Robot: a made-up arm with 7 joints. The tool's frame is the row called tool. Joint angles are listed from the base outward. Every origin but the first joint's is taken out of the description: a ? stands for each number. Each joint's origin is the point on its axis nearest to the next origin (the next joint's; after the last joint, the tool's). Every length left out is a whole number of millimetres.
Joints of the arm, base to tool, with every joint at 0 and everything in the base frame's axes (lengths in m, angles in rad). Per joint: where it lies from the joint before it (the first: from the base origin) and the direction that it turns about. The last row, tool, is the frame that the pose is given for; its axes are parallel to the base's.
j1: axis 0 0 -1 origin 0.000 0.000 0.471
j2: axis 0 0 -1 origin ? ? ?
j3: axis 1 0 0 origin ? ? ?
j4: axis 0 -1 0 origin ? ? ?
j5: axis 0 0 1 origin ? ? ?
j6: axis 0 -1 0 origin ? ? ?
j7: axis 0 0 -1 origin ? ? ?
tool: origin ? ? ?
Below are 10 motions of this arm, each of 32 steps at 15 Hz.
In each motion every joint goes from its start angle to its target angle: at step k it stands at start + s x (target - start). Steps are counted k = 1, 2, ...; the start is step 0. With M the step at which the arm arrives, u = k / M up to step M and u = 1 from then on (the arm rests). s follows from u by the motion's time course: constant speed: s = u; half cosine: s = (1 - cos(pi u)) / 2; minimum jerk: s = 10 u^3 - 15 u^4 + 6 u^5.
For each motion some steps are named. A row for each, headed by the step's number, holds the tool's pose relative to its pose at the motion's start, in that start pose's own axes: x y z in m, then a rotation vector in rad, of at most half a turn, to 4 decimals.
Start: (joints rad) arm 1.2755 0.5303 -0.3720 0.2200 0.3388 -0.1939 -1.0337
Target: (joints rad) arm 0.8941 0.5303 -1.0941 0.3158 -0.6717 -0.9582 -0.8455
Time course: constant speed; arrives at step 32
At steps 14, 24, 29, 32:
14: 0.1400 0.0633 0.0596 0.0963 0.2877 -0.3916
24: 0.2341 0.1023 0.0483 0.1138 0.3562 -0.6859
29: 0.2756 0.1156 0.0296 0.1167 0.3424 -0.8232
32: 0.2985 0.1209 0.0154 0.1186 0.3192 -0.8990

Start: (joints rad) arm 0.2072 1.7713 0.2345 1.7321 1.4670 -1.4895 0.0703
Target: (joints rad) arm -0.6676 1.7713 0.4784 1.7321 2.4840 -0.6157 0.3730
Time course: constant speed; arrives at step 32
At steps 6, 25, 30, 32:
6: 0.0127 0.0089 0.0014 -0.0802 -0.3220 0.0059
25: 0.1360 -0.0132 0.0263 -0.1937 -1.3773 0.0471
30: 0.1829 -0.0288 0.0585 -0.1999 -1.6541 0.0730
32: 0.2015 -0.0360 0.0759 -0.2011 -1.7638 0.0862

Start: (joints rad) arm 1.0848 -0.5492 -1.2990 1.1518 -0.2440 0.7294 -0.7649
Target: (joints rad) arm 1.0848 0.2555 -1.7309 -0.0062 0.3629 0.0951 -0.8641
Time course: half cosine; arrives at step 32
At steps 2, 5, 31, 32:
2: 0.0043 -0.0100 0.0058 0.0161 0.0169 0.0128
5: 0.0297 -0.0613 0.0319 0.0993 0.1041 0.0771
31: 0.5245 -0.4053 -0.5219 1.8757 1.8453 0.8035
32: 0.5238 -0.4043 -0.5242 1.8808 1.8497 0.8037

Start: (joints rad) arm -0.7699 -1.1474 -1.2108 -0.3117 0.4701 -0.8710 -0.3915
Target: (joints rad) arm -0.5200 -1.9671 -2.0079 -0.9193 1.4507 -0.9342 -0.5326
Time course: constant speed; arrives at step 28
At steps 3, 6, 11, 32:
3: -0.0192 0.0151 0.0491 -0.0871 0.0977 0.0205
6: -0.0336 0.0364 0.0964 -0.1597 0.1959 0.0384
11: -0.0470 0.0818 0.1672 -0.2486 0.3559 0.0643
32: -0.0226 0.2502 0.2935 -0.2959 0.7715 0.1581

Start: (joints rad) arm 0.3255 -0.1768 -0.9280 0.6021 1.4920 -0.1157 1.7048
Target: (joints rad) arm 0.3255 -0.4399 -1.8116 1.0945 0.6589 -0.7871 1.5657
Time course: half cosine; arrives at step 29
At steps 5, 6, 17, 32:
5: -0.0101 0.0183 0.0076 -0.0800 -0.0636 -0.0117
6: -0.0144 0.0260 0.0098 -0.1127 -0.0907 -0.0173
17: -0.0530 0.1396 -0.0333 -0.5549 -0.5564 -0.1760
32: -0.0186 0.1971 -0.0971 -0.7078 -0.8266 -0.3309

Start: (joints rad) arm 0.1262 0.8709 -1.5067 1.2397 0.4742 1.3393 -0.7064
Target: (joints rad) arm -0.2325 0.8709 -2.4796 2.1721 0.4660 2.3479 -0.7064
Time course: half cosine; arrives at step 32
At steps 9, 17, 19, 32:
9: -0.1211 -0.0463 -0.1174 -0.1283 -0.3806 0.1705
17: -0.2331 -0.2011 -0.4563 -0.2870 -1.2195 0.3786
19: -0.2224 -0.2447 -0.5558 -0.3033 -1.4508 0.3980
32: -0.0426 -0.3596 -0.8906 -0.2534 -2.3089 0.3008

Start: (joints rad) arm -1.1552 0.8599 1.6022 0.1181 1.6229 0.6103 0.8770
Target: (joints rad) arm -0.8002 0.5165 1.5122 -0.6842 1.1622 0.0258 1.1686
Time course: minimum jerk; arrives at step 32
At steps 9, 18, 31, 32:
9: 0.0036 0.0586 0.0318 -0.0349 0.1031 -0.1533
18: 0.1107 0.2452 0.1342 -0.1893 0.5244 -0.6389
31: 0.2808 0.3449 0.1710 -0.3541 0.9347 -0.9634
32: 0.2809 0.3450 0.1710 -0.3542 0.9350 -0.9636

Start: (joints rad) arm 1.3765 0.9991 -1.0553 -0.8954 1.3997 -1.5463 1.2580
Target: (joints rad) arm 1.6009 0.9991 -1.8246 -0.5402 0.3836 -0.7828 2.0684
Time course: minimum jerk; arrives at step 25
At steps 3, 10, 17, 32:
3: -0.0059 0.0021 0.0047 0.0127 0.0211 -0.0156
10: -0.0884 0.0550 0.1422 0.2071 0.4763 -0.4174
17: -0.0014 0.1479 0.3873 0.2013 1.1442 -1.3114
32: 0.0861 0.1710 0.4396 0.0996 1.3321 -1.7219

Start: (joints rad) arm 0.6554 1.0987 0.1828 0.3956 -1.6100 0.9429 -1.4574
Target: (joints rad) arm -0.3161 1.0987 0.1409 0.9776 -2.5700 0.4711 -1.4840
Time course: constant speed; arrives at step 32
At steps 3, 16, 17, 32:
3: 0.0042 0.0082 0.0074 0.0818 -0.0069 -0.0296
16: 0.0105 0.0088 0.0464 0.5117 0.0062 -0.1209
17: 0.0104 0.0067 0.0492 0.5488 0.0112 -0.1248
32: 0.0095 -0.0500 0.0707 1.1336 0.1848 -0.1237

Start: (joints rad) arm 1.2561 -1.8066 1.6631 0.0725 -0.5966 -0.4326 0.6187
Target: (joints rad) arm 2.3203 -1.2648 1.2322 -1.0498 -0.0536 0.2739 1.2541
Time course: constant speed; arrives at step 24
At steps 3, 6, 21, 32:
3: -0.0202 -0.0112 -0.0056 0.0686 -0.1589 -0.0092
6: -0.0407 -0.0249 -0.0152 0.1554 -0.3062 -0.0321
21: -0.1427 -0.1111 -0.1167 0.8067 -0.7462 -0.2639
32: -0.1605 -0.1311 -0.1467 0.9713 -0.7577 -0.3126

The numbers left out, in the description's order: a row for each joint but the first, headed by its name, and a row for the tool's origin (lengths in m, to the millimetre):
j2: -0.072 -0.090 0.000
j3: 0.282 0.083 0.000
j4: 0.000 -0.140 0.029
j5: -0.063 0.000 0.021
j6: -0.322 0.009 0.000
j7: 0.047 0.000 0.177
tool: -0.220 -0.080 0.000

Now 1 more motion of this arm.
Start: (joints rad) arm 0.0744 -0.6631 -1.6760 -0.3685 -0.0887 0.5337 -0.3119
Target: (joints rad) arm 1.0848 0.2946 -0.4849 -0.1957 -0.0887 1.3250 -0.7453
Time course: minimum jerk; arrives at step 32
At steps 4, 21, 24, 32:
4: 0.0095 -0.0112 -0.0008 0.0217 0.0112 0.0080
21: 0.1976 -0.1761 -0.1297 0.5935 0.6177 -0.3828
24: 0.2207 -0.1557 -0.1095 0.5366 0.7557 -0.4995
32: 0.2542 -0.1339 -0.0866 0.4524 0.8851 -0.5835

